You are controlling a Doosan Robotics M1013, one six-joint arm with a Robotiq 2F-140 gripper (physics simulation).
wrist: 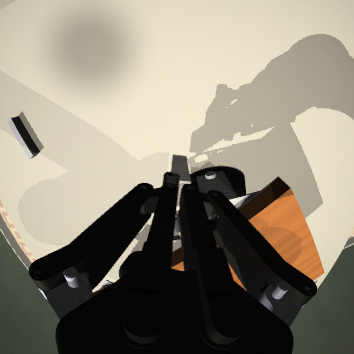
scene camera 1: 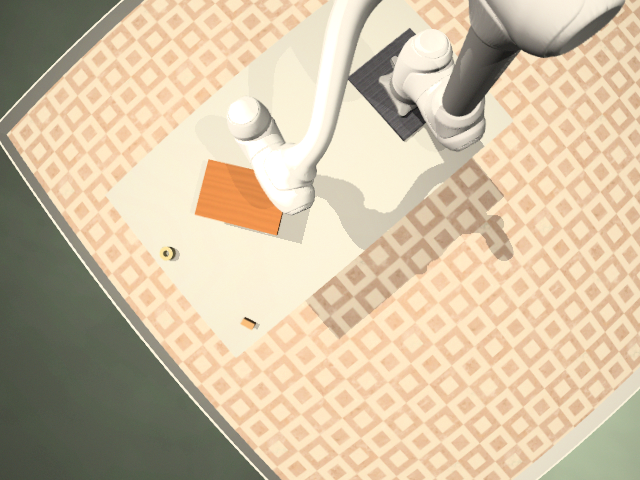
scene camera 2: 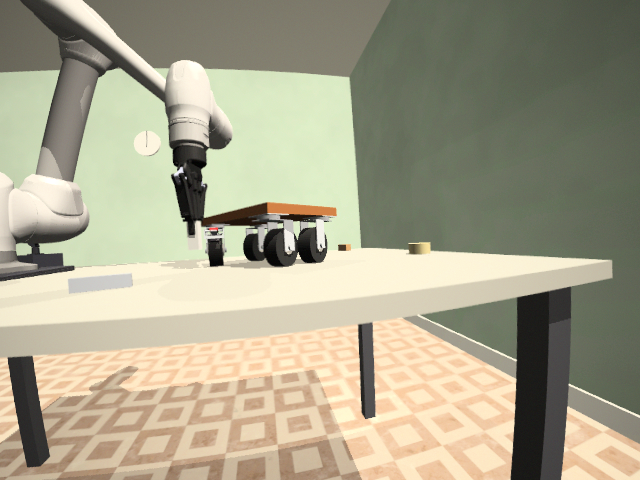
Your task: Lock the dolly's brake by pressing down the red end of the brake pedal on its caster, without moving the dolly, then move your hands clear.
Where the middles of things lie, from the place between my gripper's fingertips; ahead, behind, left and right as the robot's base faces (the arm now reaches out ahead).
I see my gripper 4 cm to the right of the caster (wrist: 217, 180) and 3 cm short of it. Round my hand: dolly (scene camera 2: 280, 247): 16 cm ahead, 6 cm to the left, 1 cm above; grey bar (scene camera 2: 103, 282): 25 cm to the right, 4 cm below, 2 cm behind.
